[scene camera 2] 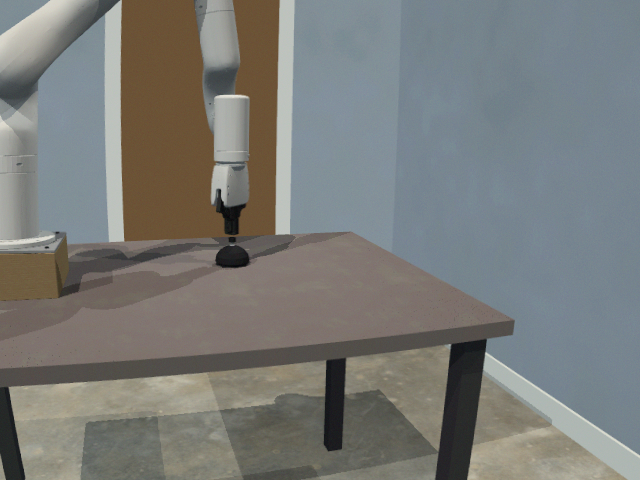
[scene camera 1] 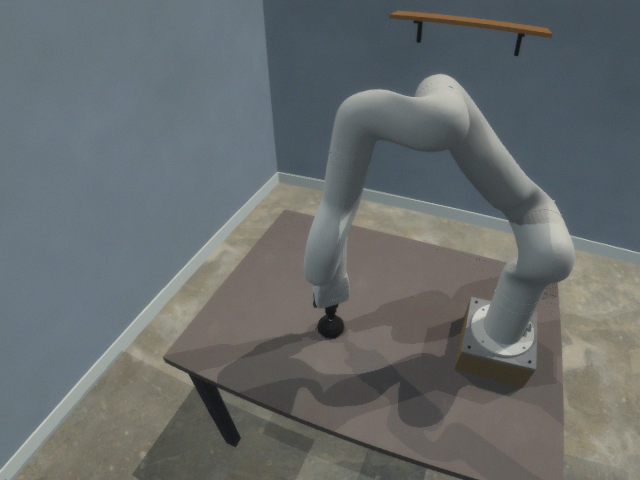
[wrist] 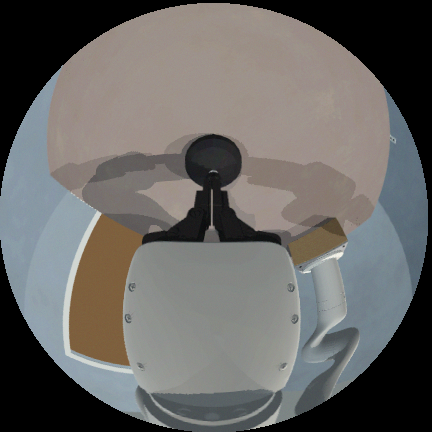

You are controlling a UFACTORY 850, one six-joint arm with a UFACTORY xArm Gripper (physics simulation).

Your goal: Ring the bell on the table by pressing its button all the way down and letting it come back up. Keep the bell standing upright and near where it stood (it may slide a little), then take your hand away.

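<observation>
The bell (scene camera 1: pixel 330 327) (scene camera 2: pixel 232 257) (wrist: pixel 213 154) is a black dome standing upright on the brown table (scene camera 1: pixel 279 258) (scene camera 2: pixel 361 289) (wrist: pixel 215 65). Its small black button (scene camera 2: pixel 232 239) stands up on a short light stem at the top of the dome. My gripper (scene camera 1: pixel 331 313) (scene camera 2: pixel 231 233) (wrist: pixel 211 189) is shut and empty, pointing down. Its fingertips are directly over the button, with a very small gap between them and the button in scene camera 2. In scene camera 1 and the wrist view the fingertips overlap the button, so the gap cannot be judged there.
The arm's base stands on a wooden block (scene camera 1: pixel 493 369) (scene camera 2: pixel 33 275) (wrist: pixel 320 244) at one side of the table. A wooden wall shelf (scene camera 1: pixel 470 22) hangs high on the back wall. A brown door (scene camera 2: pixel 175 129) (wrist: pixel 100 295) is behind the table.
</observation>
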